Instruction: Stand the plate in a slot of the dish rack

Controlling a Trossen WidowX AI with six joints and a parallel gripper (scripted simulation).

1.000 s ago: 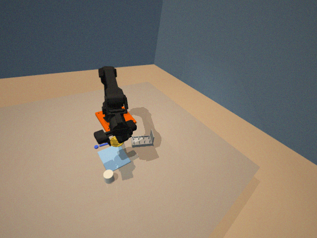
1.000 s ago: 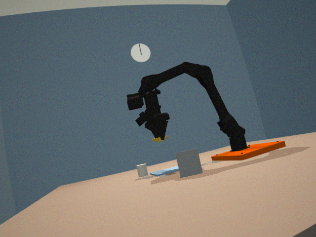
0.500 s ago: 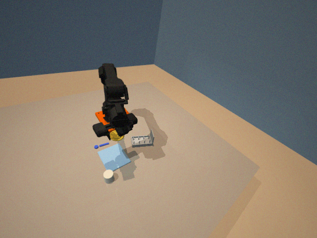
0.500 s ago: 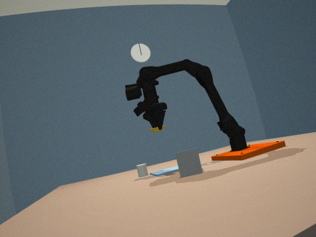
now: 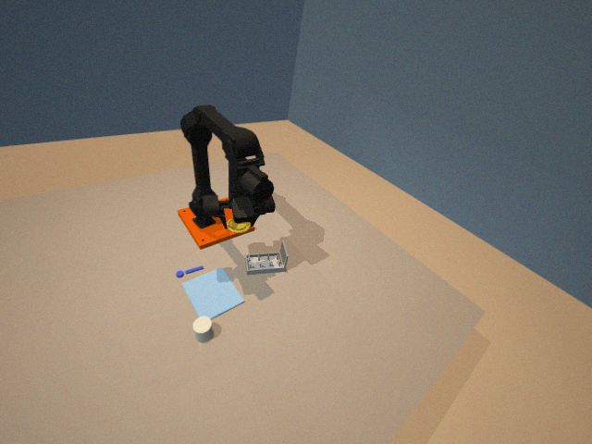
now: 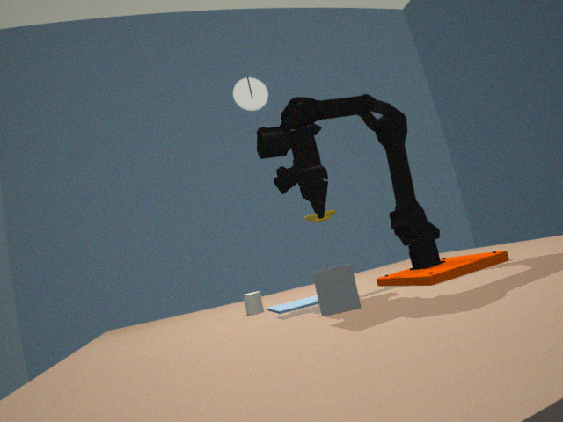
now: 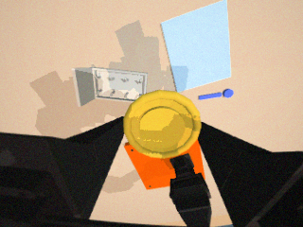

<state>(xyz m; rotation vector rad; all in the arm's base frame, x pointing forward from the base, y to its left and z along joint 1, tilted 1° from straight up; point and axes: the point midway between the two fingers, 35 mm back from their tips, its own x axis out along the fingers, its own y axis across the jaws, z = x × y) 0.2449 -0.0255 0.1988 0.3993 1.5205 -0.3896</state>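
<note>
My gripper tip is now 16 cm above the grey dish rack, 8 cm to the right of it and 5 cm short of it. Round my gripper tip: yellow plate (1 cm above); light blue mat (18 cm below, 12 cm to the right, 4 cm ahead); blue spoon (18 cm below, 13 cm to the right, 8 cm behind).
</note>
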